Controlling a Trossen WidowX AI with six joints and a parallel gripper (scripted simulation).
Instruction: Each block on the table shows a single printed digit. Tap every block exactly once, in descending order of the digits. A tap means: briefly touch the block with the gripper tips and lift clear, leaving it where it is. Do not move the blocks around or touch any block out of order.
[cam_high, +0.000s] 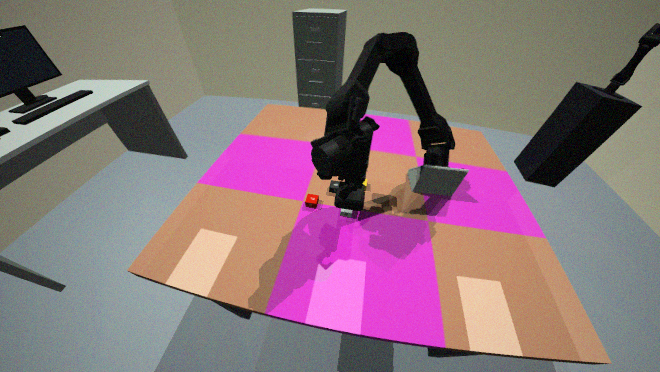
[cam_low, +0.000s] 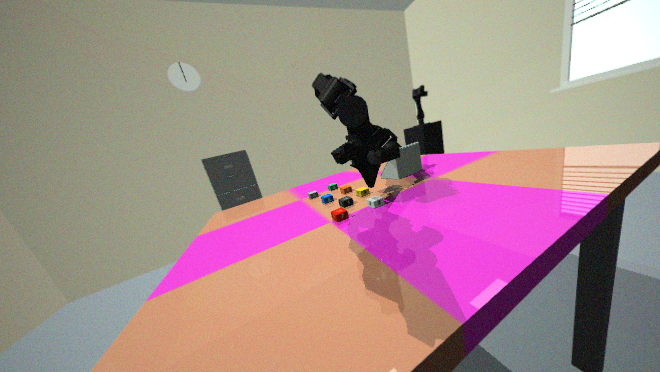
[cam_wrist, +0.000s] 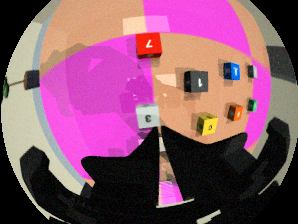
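Now: gripper tip 10 mm to the right of the white block and 40 mm above it. Also, from my gripper tip: yellow block 20 mm behind, 100 mm to the right, 40 mm below; then red block 110 mm ahead, 10 mm to the left, 40 mm below; then black block 60 mm ahead, 70 mm to the right, 40 mm below.
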